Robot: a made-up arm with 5 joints. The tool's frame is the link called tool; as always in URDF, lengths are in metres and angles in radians. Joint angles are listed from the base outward.
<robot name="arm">
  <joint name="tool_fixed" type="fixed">
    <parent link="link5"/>
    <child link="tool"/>
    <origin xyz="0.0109 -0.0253 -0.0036" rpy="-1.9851 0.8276 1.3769"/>
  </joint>
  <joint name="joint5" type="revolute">
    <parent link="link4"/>
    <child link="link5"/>
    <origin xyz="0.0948 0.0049 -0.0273"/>
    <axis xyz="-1 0 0"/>
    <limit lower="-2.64" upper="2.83"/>
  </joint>
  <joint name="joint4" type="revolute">
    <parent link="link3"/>
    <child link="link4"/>
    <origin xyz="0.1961 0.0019 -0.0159"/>
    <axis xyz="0 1 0"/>
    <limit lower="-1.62" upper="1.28"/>
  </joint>
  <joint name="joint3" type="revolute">
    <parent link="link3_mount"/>
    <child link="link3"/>
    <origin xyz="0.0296 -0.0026 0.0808"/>
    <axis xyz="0 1 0"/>
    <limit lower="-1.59" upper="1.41"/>
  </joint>
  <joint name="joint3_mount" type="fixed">
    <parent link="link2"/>
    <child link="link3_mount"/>
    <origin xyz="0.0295 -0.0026 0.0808"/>
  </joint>
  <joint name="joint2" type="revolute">
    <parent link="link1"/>
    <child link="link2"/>
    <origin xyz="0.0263 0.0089 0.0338"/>
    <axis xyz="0 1 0"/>
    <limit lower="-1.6" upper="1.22"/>
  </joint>
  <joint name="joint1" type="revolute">
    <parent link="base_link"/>
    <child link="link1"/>
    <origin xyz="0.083 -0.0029 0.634"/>
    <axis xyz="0 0 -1"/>
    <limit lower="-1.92" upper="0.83"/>
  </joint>
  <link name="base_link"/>
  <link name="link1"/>
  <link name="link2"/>
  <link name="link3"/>
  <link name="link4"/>
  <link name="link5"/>
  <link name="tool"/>
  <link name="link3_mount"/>
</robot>
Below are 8 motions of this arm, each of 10 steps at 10 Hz.
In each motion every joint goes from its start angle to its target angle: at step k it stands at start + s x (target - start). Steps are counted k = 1, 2, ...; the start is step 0. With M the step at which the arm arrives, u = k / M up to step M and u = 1 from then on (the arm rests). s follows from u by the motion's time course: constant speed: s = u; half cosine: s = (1 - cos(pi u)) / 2; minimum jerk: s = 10 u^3 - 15 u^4 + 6 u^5.
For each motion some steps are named. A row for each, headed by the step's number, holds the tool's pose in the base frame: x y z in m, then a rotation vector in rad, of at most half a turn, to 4 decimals.
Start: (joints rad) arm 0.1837 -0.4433 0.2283 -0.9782 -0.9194
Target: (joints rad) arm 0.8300 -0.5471 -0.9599 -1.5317 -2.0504
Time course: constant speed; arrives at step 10
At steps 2, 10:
2: 0.3136 -0.0740 1.0193 2.1599 2.1106 0.4241
10: 0.0483 0.0726 1.0899 0.7658 1.5111 -0.0894

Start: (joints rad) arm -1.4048 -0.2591 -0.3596 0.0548 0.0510
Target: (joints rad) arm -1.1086 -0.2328 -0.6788 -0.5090 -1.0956
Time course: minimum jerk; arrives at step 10
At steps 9, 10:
9: 0.1908 0.2192 1.0800 -0.3625 -2.9598 -0.2011
10: 0.1907 0.2181 1.0808 -0.3509 -2.9610 -0.2113

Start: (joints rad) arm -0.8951 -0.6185 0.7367 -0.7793 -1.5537
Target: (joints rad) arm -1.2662 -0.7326 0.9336 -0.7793 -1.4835
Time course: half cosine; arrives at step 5
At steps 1, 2, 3, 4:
1: 0.2439 0.2357 0.8152 -0.0957 -2.3895 0.5893
2: 0.2188 0.2450 0.8073 -0.0083 -2.3957 0.6576
3: 0.1874 0.2528 0.7975 0.1004 -2.4016 0.7423
4: 0.1619 0.2562 0.7894 0.1890 -2.4051 0.8109

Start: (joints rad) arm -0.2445 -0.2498 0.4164 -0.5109 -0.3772
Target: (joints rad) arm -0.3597 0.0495 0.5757 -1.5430 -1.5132
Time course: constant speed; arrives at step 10
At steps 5, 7, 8, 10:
5: 0.4257 0.1024 0.7663 -1.4903 -2.0585 0.5845
7: 0.4206 0.1151 0.7592 -1.2400 -2.2262 0.3878
8: 0.4165 0.1211 0.7561 -1.1039 -2.3025 0.2970
10: 0.4054 0.1318 0.7505 -0.8114 -2.4380 0.1318

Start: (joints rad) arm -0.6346 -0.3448 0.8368 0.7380 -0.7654
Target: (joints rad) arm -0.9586 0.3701 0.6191 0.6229 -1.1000
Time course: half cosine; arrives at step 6
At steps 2, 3, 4, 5, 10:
2: 0.2266 0.1172 0.5963 -0.4163 -0.5154 2.2108
3: 0.2156 0.1303 0.5726 -0.3536 -0.4135 2.2343
4: 0.2012 0.1398 0.5474 -0.3086 -0.3034 2.2546
5: 0.1887 0.1437 0.5281 -0.2872 -0.2190 2.2673
10: 0.1837 0.1445 0.5210 -0.2819 -0.1874 2.2714

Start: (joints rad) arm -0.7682 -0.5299 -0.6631 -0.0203 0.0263
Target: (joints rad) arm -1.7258 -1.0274 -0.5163 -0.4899 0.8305
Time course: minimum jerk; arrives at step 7
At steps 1, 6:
1: 0.1939 0.0879 1.1037 2.2198 2.0331 -0.0894
6: 0.1046 -0.0930 1.0990 -1.9903 -1.9360 -0.7982

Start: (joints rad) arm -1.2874 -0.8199 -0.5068 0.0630 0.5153
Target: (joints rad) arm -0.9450 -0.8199 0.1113 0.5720 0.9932
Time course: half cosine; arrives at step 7
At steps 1, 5, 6, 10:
1: 0.1164 0.0608 1.0983 2.0884 1.9288 -0.0475
5: 0.1940 0.1587 0.9816 1.8487 1.0340 -0.9501
6: 0.2084 0.1651 0.9535 1.7435 0.8913 -1.0751
10: 0.2132 0.1665 0.9432 1.7021 0.8430 -1.1169

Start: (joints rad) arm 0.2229 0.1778 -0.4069 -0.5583 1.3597
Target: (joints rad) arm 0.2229 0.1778 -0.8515 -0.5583 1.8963
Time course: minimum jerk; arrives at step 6
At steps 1, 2, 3, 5, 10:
1: 0.4568 -0.0854 0.9224 2.3283 -0.9365 -0.9943
2: 0.4480 -0.0811 0.9434 2.2871 -1.0682 -0.9008
3: 0.4303 -0.0731 0.9762 2.2110 -1.2884 -0.7504
5: 0.3950 -0.0586 1.0221 2.0695 -1.6433 -0.5244
10: 0.3920 -0.0574 1.0253 2.0577 -1.6705 -0.5079

